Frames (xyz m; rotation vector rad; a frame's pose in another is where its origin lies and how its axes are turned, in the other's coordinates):
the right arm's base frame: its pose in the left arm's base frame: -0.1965 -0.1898 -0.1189 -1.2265 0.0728 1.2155
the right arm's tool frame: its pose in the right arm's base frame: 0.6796 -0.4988 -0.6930 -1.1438 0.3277 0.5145
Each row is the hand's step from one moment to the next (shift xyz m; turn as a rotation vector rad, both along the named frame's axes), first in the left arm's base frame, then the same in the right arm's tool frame.
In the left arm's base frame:
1: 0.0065 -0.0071 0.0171 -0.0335 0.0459 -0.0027
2: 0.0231 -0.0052 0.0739 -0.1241 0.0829 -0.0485
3: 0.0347 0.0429 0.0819 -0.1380 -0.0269 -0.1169
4: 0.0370 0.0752 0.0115 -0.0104 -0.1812 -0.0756
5: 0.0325 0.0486 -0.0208 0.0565 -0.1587 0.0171
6: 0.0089 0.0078 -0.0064 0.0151 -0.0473 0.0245
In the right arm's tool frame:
1: -0.0130 0.0033 -0.0143 -0.0062 -0.0428 0.0369
2: -0.0545 -0.0106 -0.0542 -0.0026 -0.0657 0.1425
3: -0.0488 -0.0598 -0.0616 0.0338 0.0559 0.1708
4: 0.0186 -0.0777 -0.0279 0.0334 0.1928 0.0189
5: 0.0407 -0.0450 -0.0130 -0.0130 0.1493 -0.0787
6: 0.0109 -0.0068 -0.0040 -0.0216 0.0408 -0.0306

